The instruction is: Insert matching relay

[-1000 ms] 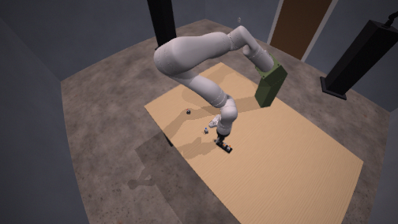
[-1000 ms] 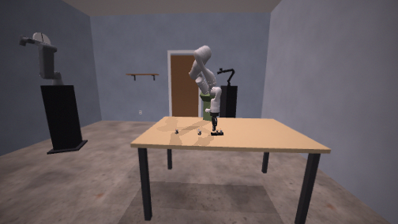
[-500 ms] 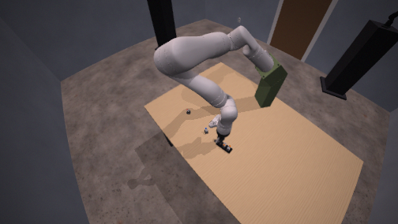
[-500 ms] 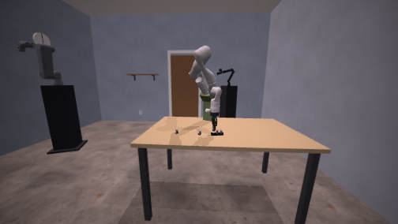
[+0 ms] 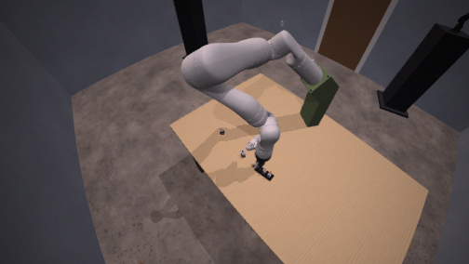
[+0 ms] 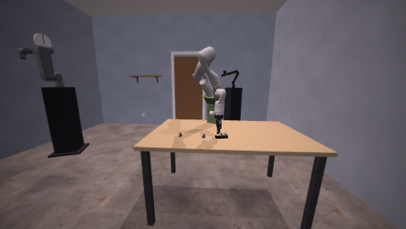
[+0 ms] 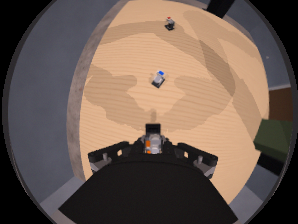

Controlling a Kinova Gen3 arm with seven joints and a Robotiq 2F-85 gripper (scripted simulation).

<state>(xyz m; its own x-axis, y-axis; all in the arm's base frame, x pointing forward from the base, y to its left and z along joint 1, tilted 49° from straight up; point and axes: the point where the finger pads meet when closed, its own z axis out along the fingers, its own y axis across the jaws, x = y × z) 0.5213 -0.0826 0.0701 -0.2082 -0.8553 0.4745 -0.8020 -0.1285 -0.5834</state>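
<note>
Now: hand 10 mm short of the rack, 30 mm to the right of it and 60 mm above it.
</note>
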